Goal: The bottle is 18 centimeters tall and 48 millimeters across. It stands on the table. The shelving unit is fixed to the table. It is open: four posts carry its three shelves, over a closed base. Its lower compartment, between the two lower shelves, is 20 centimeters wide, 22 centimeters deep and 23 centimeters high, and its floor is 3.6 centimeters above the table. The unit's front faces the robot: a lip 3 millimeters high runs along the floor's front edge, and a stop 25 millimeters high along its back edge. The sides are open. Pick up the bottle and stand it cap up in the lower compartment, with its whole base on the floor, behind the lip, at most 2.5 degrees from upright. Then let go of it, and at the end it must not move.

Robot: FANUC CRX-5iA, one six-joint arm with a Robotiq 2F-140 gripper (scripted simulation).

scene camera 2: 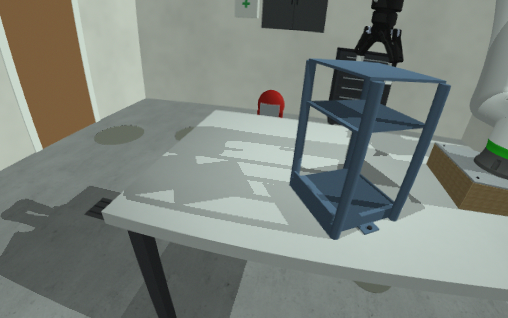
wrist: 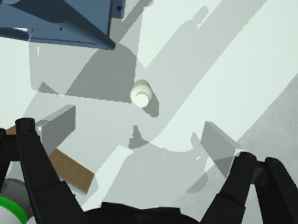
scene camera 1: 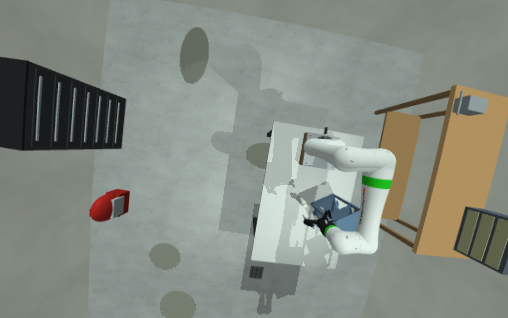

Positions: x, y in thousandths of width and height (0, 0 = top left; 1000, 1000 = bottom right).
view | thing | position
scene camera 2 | my gripper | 731, 247
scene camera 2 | blue shelving unit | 662, 593
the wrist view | my gripper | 471, 560
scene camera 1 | blue shelving unit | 674, 690
